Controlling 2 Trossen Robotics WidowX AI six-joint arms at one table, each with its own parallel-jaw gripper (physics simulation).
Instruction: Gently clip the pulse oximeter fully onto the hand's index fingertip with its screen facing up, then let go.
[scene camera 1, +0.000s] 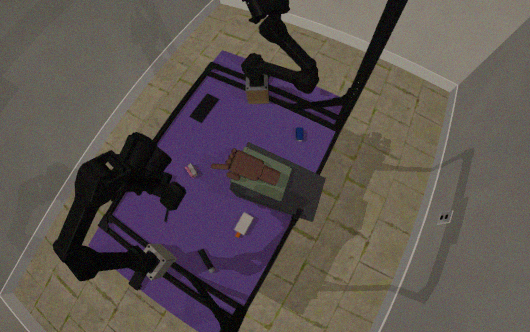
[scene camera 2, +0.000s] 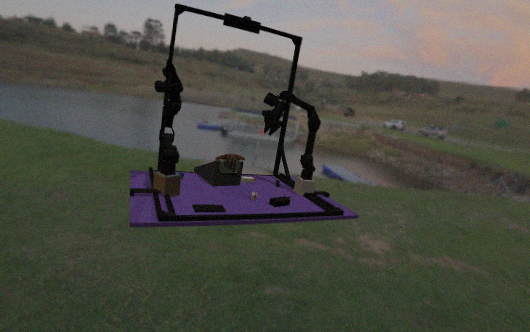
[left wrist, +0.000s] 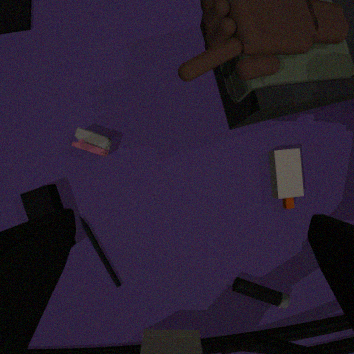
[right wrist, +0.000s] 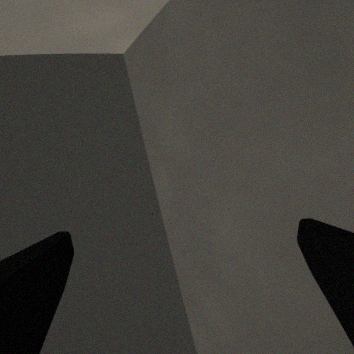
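Where they show: left gripper, fingertip midpoint: (scene camera 1: 172, 179) (scene camera 2: 266, 134) (left wrist: 194, 223); right gripper, fingertip midpoint: (scene camera 2: 170, 64) (right wrist: 186, 236); left arm's base, link origin: (scene camera 1: 149, 261) (scene camera 2: 306, 178); right arm's base, link origin: (scene camera 1: 256, 80) (scene camera 2: 167, 173).
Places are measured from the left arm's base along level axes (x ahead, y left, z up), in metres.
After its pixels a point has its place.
Note:
A small white-and-pink two-part piece (scene camera 1: 191, 170) {x 0.380, y 0.133, z -0.074 m} (scene camera 2: 254, 195) {x 0.386, y 0.160, z -0.077 m} (left wrist: 92, 141) {x 0.379, y 0.134, z -0.074 m}, which looks like the pulse oximeter, lies on the purple mat; I cannot make out a screen. The brown hand (scene camera 1: 247, 166) {x 0.506, y -0.102, z 0.084 m} (scene camera 2: 230, 158) {x 0.510, y -0.023, z 0.080 m} (left wrist: 270, 25) {x 0.490, y -0.088, z 0.091 m} rests on a sloped dark stand (scene camera 1: 307, 189) {x 0.594, y -0.313, z -0.056 m} (scene camera 2: 227, 178) {x 0.503, y -0.059, z -0.056 m} (left wrist: 300, 98) {x 0.433, y -0.152, z 0.027 m}. Its index finger (scene camera 1: 220, 166) (left wrist: 210, 60) sticks out over the mat towards that piece. My left gripper (scene camera 2: 270, 132) {x 0.319, y 0.000, z 0.253 m} (left wrist: 194, 223) {x 0.319, y 0.000, z 0.253 m} is open and empty, pointing down high above the mat. My right gripper (right wrist: 186, 236) {x 0.902, y 0.201, z 0.543 m} is open and empty, facing bare walls, away from the table.
A white box with an orange tab (scene camera 1: 244, 223) {x 0.341, y -0.188, z -0.077 m} (left wrist: 289, 172) {x 0.340, y -0.187, z -0.077 m}, a dark cylinder (scene camera 1: 206, 260) {x 0.131, y -0.155, z -0.081 m} (left wrist: 257, 291) {x 0.135, y -0.144, z -0.080 m}, a thin dark pen (left wrist: 100, 250) {x 0.197, y 0.124, z -0.098 m}, a black block (scene camera 2: 280, 201) {x 0.259, y 0.240, z -0.075 m} (left wrist: 42, 200) {x 0.283, y 0.213, z -0.070 m}, a flat black slab (scene camera 1: 204, 108) {x 0.652, y 0.306, z -0.097 m} and a blue piece (scene camera 1: 299, 134) {x 0.783, y -0.151, z -0.073 m} lie around. Black frame bars edge the table.

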